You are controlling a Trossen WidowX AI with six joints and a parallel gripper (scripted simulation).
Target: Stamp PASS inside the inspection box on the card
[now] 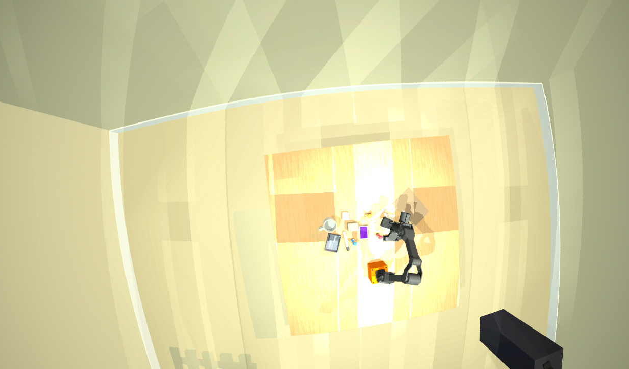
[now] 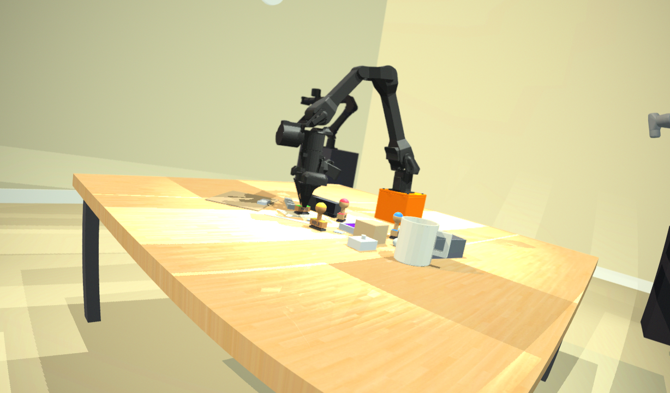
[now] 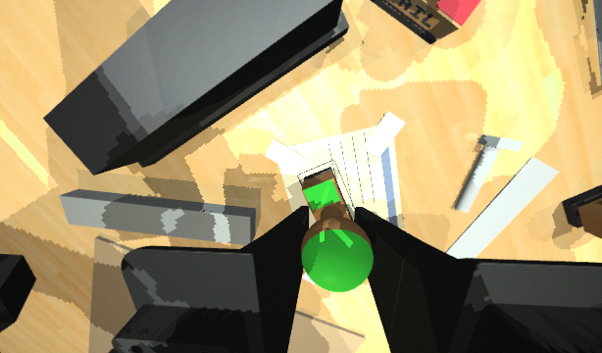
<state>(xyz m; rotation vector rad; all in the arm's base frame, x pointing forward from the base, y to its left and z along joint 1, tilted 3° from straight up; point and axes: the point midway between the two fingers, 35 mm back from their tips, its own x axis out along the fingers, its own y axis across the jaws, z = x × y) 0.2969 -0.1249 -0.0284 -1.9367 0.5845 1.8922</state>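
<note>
Now: the white card 1 cm ahead of my gripper tip and 2 cm below it. From my gripper tip the other things lie so: green-knobbed PASS stamp: right at my gripper tip; then metal strip: 8 cm ahead, 5 cm to the left, 2 cm below; then small bolt: 3 cm ahead, 9 cm to the left, 2 cm below.
</note>
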